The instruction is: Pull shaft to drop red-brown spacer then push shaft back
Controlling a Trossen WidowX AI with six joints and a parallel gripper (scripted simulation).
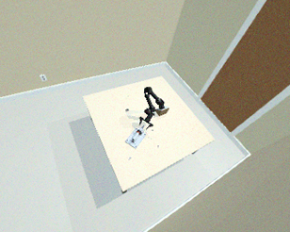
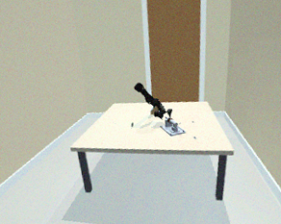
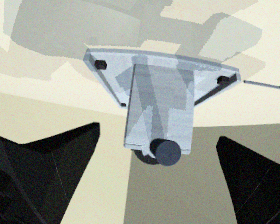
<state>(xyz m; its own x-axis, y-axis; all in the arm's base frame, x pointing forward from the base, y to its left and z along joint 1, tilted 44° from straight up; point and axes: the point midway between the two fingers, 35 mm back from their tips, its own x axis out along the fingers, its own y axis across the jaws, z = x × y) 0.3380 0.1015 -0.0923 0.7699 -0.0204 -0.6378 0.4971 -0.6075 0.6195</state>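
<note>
Now: the shaft 40 mm ahead of my gripper tip, 20 mm to the left of it and 10 mm above it. Also, from my gripper tip: light grey base plate: 110 mm ahead, 70 mm to the left, 20 mm below; red-brown spacer: 80 mm ahead, 50 mm to the left, 10 mm above.
</note>
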